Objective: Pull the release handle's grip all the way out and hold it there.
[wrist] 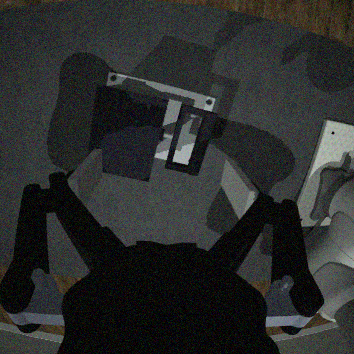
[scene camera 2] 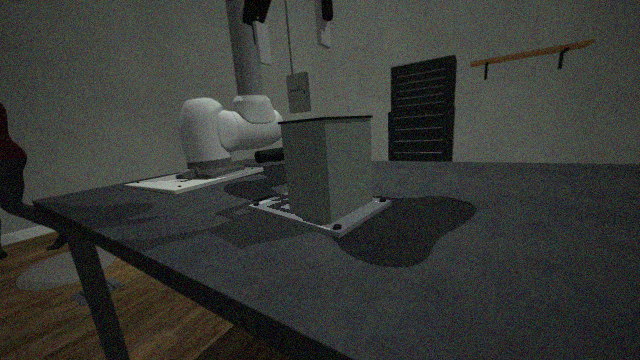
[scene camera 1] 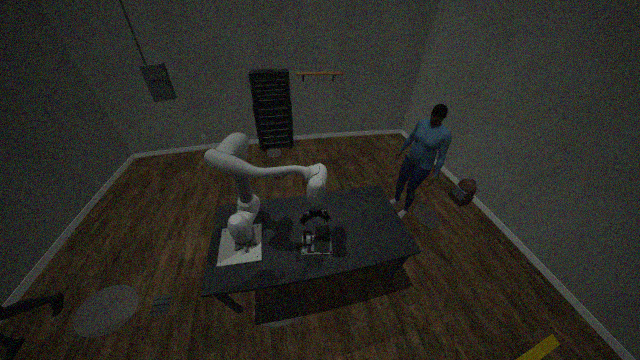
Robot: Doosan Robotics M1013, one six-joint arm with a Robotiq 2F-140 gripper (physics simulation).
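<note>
The release unit is a grey box with a dark top [scene camera 1: 322, 232] [scene camera 2: 350, 165] [wrist: 125, 155] on a pale base plate [scene camera 2: 361, 217] [wrist: 202, 96] on the table. In the wrist view the handle's grip, a black rectangular frame [wrist: 201, 142], sits beside the box on the side toward the arm's base. In the second scene view a black bar of the grip [scene camera 2: 269, 155] sticks out left of the box. How far it is out is hard to tell. My gripper [scene camera 1: 315, 219] [scene camera 2: 295, 42] [wrist: 163, 166] is open and empty above the unit, apart from the grip.
The arm's white mounting plate [scene camera 1: 227, 255] [scene camera 2: 175, 187] [wrist: 313, 185] lies on the dark table [scene camera 1: 370, 255] [scene camera 2: 475, 280]. A person in blue [scene camera 1: 425, 142] stands beyond the table's right end. Part of a person in red [scene camera 2: 10, 155] shows at the left edge.
</note>
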